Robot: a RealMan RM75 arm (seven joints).
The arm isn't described. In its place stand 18 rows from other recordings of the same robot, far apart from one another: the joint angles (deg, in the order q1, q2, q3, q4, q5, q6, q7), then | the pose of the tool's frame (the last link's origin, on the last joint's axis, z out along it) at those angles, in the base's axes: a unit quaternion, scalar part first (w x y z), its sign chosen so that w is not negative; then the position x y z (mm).
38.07 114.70 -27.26 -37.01 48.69 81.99 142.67 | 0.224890, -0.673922, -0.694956, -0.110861, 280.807, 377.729, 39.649
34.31 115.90 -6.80 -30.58 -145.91 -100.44 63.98 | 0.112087, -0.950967, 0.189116, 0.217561, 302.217, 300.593, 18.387
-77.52 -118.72 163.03 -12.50 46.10 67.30 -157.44 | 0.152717, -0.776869, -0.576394, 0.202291, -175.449, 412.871, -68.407
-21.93 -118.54 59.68 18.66 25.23 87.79 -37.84 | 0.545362, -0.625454, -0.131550, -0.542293, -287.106, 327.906, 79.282
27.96 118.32 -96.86 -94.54 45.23 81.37 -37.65 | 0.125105, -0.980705, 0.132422, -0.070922, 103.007, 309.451, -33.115
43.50 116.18 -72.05 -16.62 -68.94 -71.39 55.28 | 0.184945, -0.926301, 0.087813, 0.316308, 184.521, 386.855, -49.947
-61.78 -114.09 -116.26 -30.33 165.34 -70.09 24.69 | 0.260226, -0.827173, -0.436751, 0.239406, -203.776, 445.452, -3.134
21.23 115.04 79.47 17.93 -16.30 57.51 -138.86 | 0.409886, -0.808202, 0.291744, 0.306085, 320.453, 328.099, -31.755
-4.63 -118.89 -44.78 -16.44 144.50 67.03 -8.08 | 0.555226, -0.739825, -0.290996, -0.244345, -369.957, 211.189, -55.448
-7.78 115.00 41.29 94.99 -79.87 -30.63 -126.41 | 0.593630, -0.804687, 0.008931, 0.001826, 167.447, 254.181, -44.944
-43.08 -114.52 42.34 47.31 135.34 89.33 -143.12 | 0.091154, -0.817798, -0.562091, -0.083374, -223.435, 390.808, 39.365
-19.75 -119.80 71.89 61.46 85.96 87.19 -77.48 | 0.096865, -0.943761, -0.017364, -0.315644, -173.286, 307.053, 0.570
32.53 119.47 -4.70 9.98 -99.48 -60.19 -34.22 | 0.503734, -0.851206, -0.136956, 0.054262, 293.110, 325.916, -88.845
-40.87 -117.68 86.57 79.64 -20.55 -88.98 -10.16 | 0.319626, -0.770463, -0.529298, 0.155143, -149.281, 377.187, 7.336
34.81 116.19 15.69 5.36 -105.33 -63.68 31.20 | 0.502630, -0.714330, 0.311736, 0.374053, 300.953, 374.823, -12.655
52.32 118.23 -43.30 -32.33 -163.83 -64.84 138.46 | 0.228770, -0.839908, 0.477737, -0.118263, 256.187, 418.986, -17.413
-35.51 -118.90 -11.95 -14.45 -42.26 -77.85 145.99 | 0.196493, -0.858411, -0.178051, -0.439112, -202.403, 299.123, -103.730
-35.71 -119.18 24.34 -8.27 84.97 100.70 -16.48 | 0.365387, -0.767543, -0.026256, -0.526005, -211.675, 303.172, -35.530
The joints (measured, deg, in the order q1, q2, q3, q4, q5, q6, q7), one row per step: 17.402 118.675 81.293 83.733 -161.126 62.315 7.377; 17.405 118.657 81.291 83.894 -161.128 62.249 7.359; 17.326 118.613 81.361 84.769 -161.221 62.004 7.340; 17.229 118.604 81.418 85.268 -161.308 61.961 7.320; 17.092 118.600 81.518 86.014 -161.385 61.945 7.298; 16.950 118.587 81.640 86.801 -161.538 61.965 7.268; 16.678 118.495 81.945 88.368 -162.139 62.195 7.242; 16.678 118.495 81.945 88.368 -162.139 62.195 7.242; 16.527 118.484 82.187 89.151 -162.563 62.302 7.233; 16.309 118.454 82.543 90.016 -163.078 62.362 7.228; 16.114 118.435 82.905 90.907 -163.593 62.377 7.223; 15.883 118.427 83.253 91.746 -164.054 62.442 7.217; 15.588 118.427 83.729 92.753 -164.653 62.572 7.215; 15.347 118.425 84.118 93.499 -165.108 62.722 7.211; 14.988 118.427 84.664 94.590 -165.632 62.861 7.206
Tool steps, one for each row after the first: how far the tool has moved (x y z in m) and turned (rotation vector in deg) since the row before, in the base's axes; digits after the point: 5 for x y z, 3 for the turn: -0.00080 0.00036 0.00042 0.105 0.039 0.201; -0.00364 0.00147 0.00240 0.608 0.208 0.842; -0.00163 0.00045 0.00137 0.298 0.070 0.367; -0.00250 0.00056 0.00197 0.413 0.153 0.502; -0.00243 0.00059 0.00231 0.448 0.072 0.515; -0.00378 0.00115 0.00561 0.954 -0.235 0.894; 0.00000 0.00000 0.00000 0.000 0.000 0.000; -0.00161 0.00070 0.00321 0.596 -0.177 0.404; -0.00126 0.00086 0.00415 0.800 -0.218 0.390; -0.00161 0.00099 0.00425 0.848 -0.192 0.458; -0.00120 0.00059 0.00395 0.766 -0.171 0.338; -0.00109 0.00060 0.00504 0.959 -0.246 0.316; -0.00047 0.00028 0.00392 0.717 -0.211 0.151; -0.00101 0.00032 0.00549 1.036 -0.164 0.266
